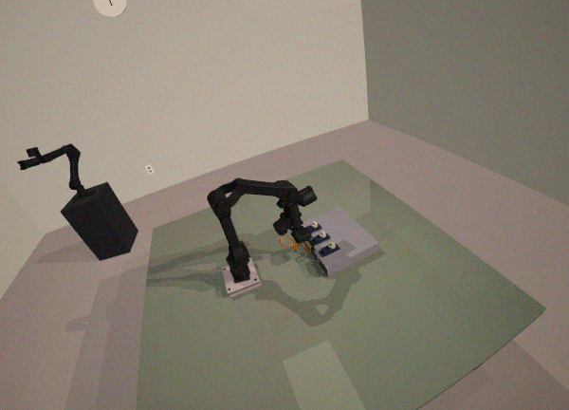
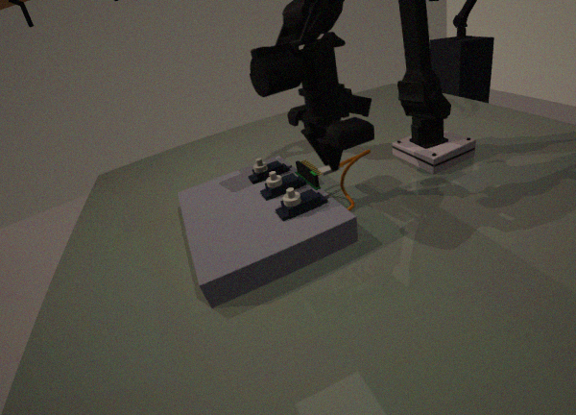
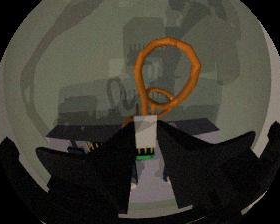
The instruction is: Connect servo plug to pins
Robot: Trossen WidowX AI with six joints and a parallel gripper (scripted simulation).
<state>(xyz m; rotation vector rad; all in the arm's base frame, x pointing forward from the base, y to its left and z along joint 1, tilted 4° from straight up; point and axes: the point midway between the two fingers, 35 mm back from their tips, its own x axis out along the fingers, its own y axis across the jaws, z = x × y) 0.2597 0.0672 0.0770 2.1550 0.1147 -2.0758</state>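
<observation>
Right now my gripper tip is 40 mm short of the green band and 10 mm to the right of it. Also, from my gripper tip: grey holder block (200 mm ahead, 50 mm below); then dark pin row (40 mm ahead, 20 mm to the right, 10 mm below).
</observation>
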